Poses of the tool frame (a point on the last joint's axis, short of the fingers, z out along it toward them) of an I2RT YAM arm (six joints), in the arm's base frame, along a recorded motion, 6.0 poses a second.
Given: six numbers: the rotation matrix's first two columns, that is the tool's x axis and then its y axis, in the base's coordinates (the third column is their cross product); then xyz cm.
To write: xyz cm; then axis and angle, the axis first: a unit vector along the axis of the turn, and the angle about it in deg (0 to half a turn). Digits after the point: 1 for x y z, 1 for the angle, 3 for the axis.
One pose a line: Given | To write
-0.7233 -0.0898 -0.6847 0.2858 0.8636 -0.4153 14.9 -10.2 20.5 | 14.9 -10.2 20.5 0.059 0.960 -0.275 136.8
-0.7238 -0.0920 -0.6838 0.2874 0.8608 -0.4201 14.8 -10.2 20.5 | 14.8 -10.2 20.5 0.059 0.959 -0.278 136.9
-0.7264 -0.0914 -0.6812 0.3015 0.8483 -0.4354 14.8 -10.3 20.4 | 14.8 -10.3 20.4 0.063 0.955 -0.289 137.2
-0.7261 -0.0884 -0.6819 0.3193 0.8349 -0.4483 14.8 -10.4 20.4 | 14.8 -10.4 20.4 0.070 0.951 -0.300 137.3
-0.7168 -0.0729 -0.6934 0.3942 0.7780 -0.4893 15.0 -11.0 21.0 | 15.0 -11.0 21.0 0.099 0.934 -0.344 137.2
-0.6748 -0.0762 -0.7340 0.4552 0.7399 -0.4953 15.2 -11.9 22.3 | 15.2 -11.9 22.3 0.121 0.920 -0.372 134.4
